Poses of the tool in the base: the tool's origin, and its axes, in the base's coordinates. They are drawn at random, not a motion.
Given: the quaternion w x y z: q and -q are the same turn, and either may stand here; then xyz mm.
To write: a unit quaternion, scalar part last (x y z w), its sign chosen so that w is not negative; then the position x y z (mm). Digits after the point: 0 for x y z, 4 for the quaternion.
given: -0.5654, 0.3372, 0.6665, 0.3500, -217, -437, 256
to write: -0.3372, -0.6665, -0.3500, 0.5654, -217, -437, 256
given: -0.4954, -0.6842, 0.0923, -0.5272, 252, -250, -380
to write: 0.6842, -0.0923, 0.5272, 0.4954, 252, -250, -380
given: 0.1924, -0.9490, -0.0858, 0.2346, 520, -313, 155
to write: -0.9490, -0.0858, 0.2346, 0.1924, 520, -313, 155
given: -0.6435, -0.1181, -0.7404, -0.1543, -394, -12, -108
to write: 0.1181, 0.7404, 0.1543, 0.6435, -394, -12, -108
